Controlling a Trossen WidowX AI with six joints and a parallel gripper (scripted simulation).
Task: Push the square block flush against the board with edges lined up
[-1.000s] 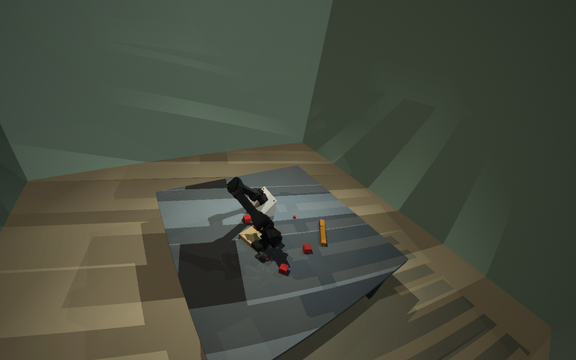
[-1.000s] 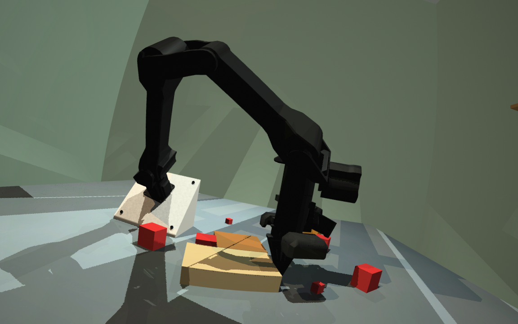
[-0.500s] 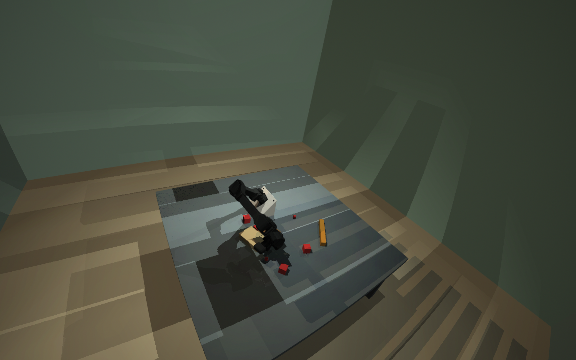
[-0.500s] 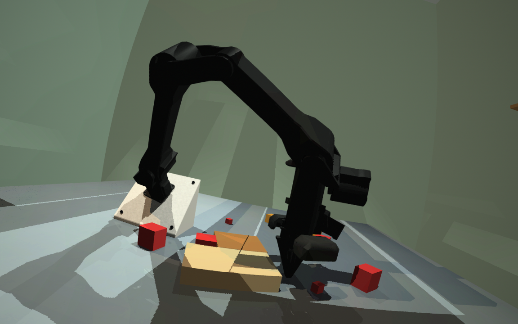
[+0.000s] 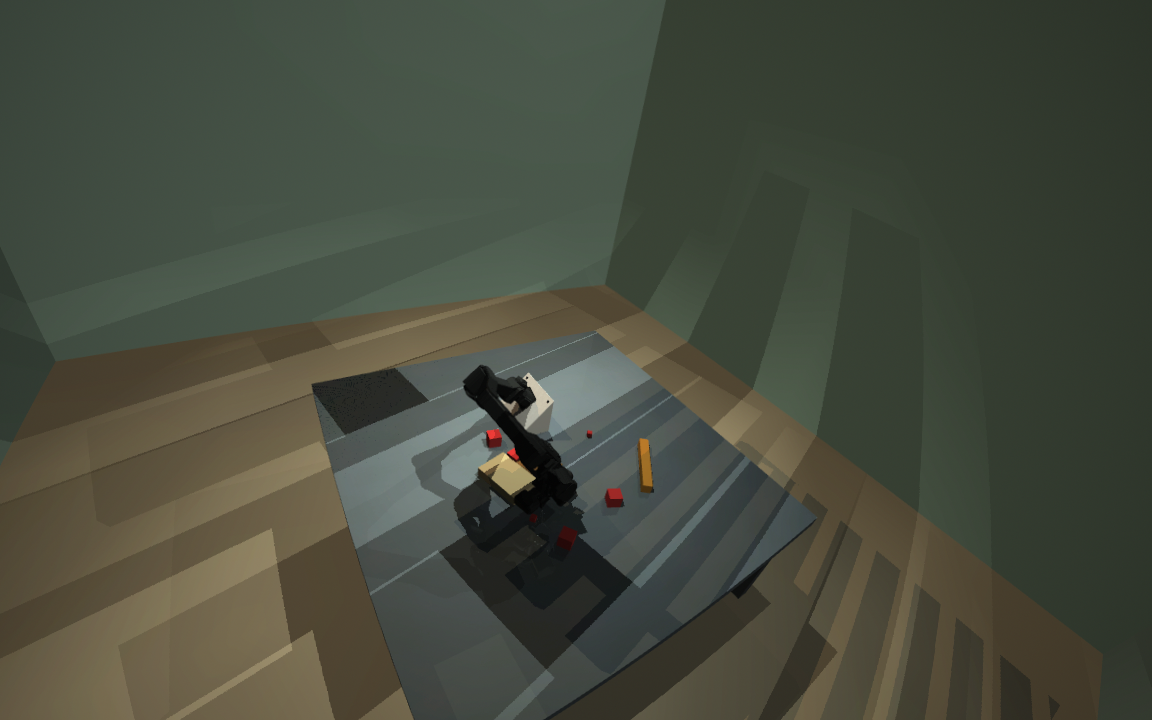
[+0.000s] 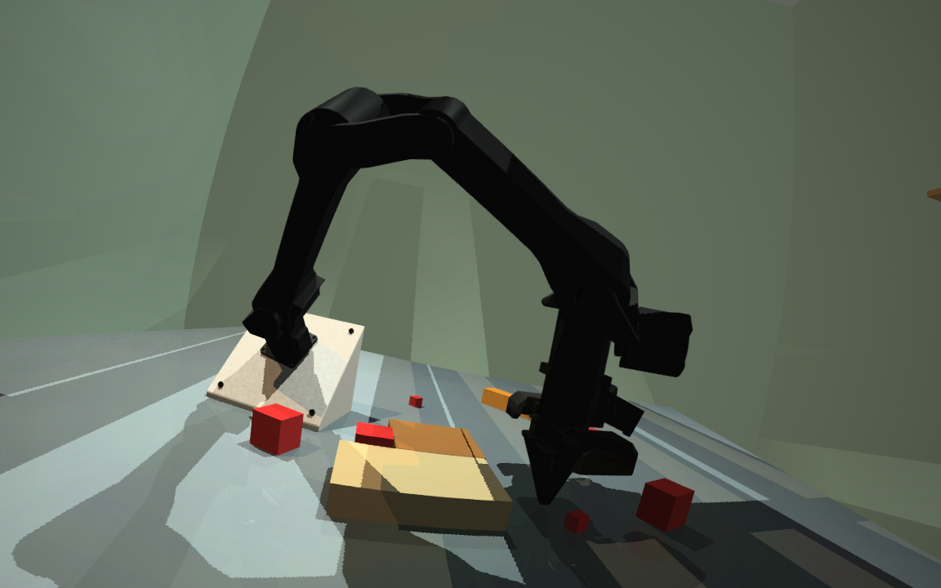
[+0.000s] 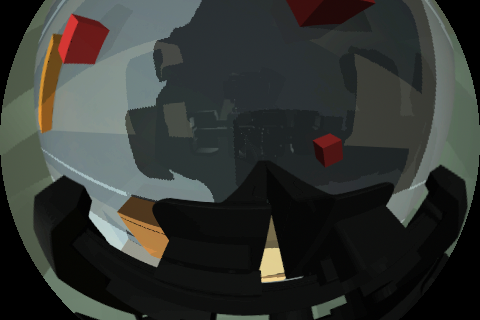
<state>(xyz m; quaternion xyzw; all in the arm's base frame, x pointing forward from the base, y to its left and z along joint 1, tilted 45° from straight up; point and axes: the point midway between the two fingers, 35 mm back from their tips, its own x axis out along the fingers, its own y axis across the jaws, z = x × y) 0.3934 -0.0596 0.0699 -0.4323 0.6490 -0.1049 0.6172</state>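
Now: the square block 14 cm behind my gripper tip, 5 cm to the left of it and 1 cm above it. From my gripper tip the other things lie so: tan board 12 cm behind, 6 cm to the right, 1 cm above; then orange bar 39 cm to the left, 5 cm behind, 1 cm above.
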